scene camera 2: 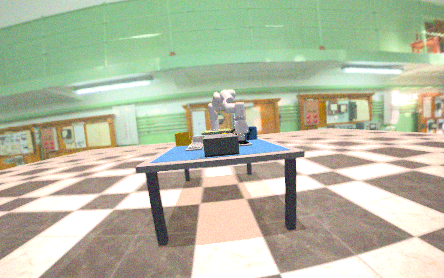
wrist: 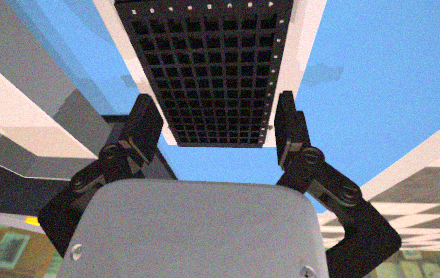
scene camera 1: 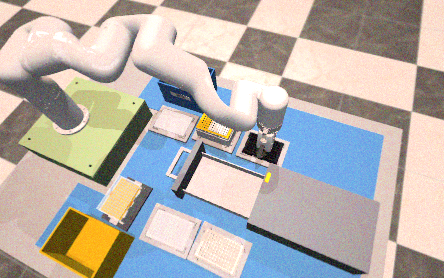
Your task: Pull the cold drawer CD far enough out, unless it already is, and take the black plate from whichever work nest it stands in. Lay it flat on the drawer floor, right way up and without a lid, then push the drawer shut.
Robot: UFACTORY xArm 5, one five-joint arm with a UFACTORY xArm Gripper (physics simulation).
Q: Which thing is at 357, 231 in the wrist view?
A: My gripper.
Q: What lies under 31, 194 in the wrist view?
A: A grey cabinet.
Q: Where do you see a black plate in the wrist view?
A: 214, 77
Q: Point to a yellow-topped tip rack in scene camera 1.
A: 206, 128
